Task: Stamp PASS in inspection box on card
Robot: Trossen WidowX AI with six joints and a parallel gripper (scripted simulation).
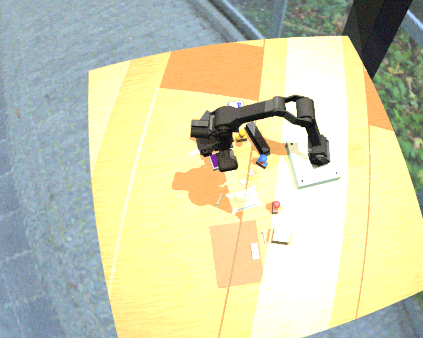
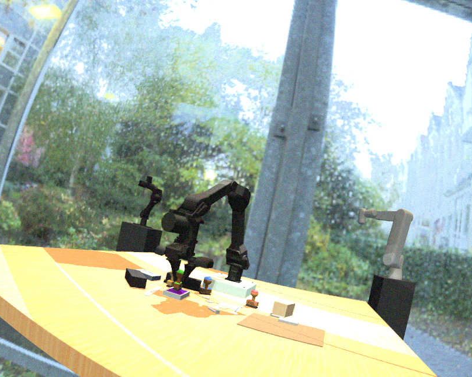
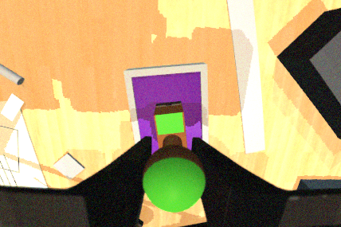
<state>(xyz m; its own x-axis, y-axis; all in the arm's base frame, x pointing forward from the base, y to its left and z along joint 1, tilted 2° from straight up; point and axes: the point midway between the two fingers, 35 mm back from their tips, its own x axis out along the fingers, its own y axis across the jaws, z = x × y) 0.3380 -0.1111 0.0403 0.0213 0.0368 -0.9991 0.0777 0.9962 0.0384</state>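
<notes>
Right now the ink pad is 4 cm below my gripper tip. Round my gripper tip: green-knobbed stamp right at my gripper tip; then yellow stamp 9 cm behind, 6 cm to the right, 2 cm below; then blue-knobbed stamp 13 cm behind, 6 cm to the left, 2 cm below.
</notes>
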